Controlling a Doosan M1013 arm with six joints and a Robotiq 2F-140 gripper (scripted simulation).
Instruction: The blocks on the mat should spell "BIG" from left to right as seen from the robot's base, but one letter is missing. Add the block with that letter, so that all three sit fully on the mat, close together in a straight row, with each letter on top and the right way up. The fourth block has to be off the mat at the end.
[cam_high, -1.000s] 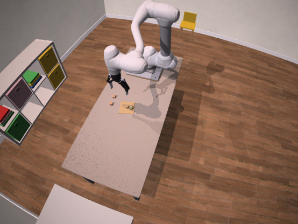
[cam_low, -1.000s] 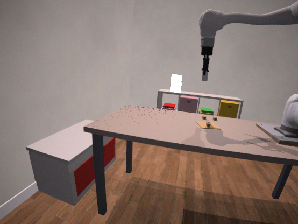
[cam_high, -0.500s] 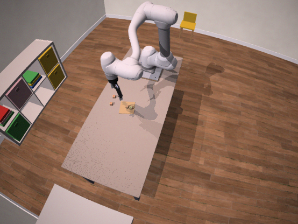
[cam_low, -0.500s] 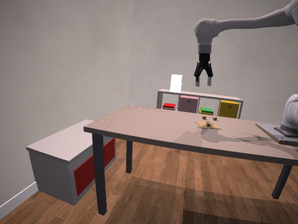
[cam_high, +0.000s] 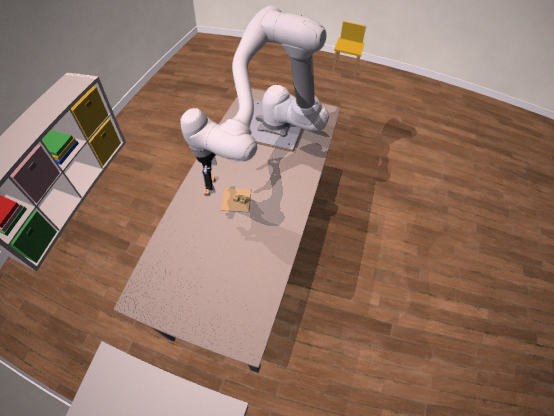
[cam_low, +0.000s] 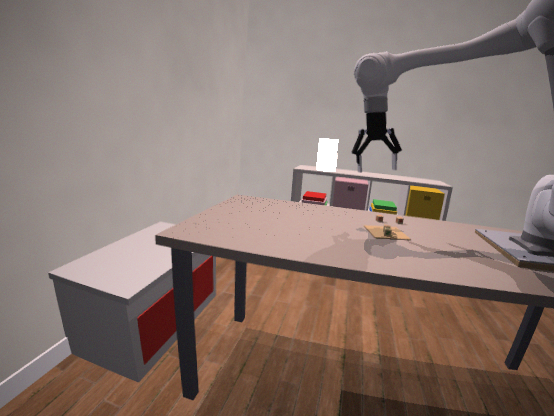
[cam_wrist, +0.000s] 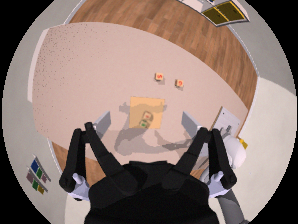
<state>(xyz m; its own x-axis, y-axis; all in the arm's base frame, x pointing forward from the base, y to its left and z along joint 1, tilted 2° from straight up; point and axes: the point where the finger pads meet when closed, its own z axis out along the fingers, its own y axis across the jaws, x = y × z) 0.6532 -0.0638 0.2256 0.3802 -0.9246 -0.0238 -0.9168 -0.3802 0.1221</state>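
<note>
The block is 50 mm behind my hand, 90 mm to the right of it and 220 mm below it.
</note>
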